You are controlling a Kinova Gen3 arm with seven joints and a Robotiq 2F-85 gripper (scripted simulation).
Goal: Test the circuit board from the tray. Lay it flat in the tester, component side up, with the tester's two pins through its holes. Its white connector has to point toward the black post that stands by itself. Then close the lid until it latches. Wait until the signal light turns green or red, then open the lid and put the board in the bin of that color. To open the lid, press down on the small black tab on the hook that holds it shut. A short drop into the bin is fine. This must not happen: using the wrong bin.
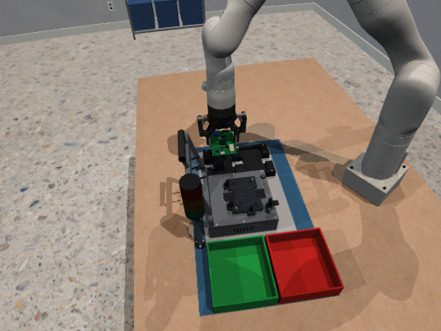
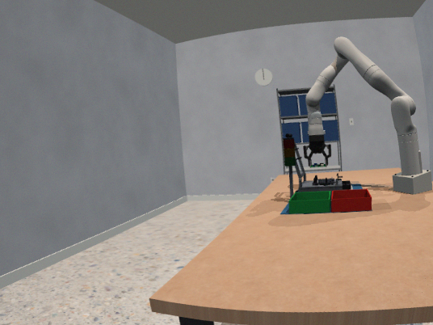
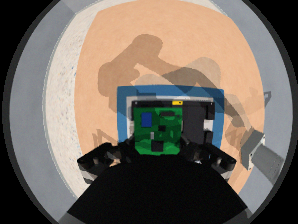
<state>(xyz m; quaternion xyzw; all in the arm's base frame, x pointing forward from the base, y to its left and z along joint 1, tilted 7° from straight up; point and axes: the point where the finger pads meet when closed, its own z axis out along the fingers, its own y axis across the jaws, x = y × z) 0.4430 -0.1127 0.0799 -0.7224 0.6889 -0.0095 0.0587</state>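
Now: hand 170 mm to the right of the tester lid, 80 mm short of it and 60 mm below it. Round my hand: red bin 360 mm to the left, 160 mm behind, 110 mm below; green circuit board right at my hand; green bin 360 mm to the left, 110 mm below, 10 mm behind.
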